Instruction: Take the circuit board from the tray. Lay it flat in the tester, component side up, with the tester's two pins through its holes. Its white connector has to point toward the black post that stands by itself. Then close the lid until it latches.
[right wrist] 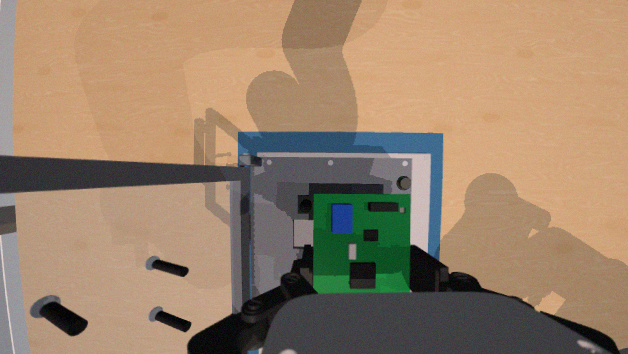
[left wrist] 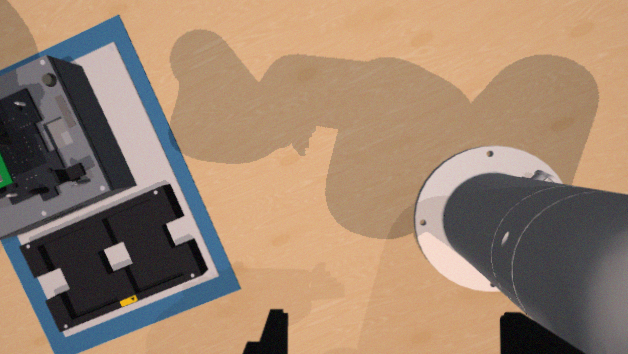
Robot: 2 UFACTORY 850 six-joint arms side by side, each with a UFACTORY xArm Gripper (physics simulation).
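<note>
The green circuit board (right wrist: 337,250) is component side up between the fingers of my right gripper (right wrist: 358,263), which is shut on its side edges. It is over the grey tester (right wrist: 287,172) (left wrist: 25,215) and covers most of the recess; its height is hard to tell. A green corner of the board (left wrist: 4,175) shows in the left wrist view. A pin (left wrist: 20,104) stands in the tester. I cannot tell which way the white connector points. A dark round post (left wrist: 48,80) (right wrist: 403,183) stands at a tester corner. The lid (right wrist: 120,173) is open. My left gripper (left wrist: 395,330) is open, away from the tester.
The black tray (left wrist: 150,220) with white pads and a yellow mark lies beside the tester, on a blue-edged base (left wrist: 227,287) (right wrist: 345,142). Black pushers (right wrist: 65,317) stick out from the lid's clear panel. A grey arm on a white round base (left wrist: 430,250) stands at the right.
</note>
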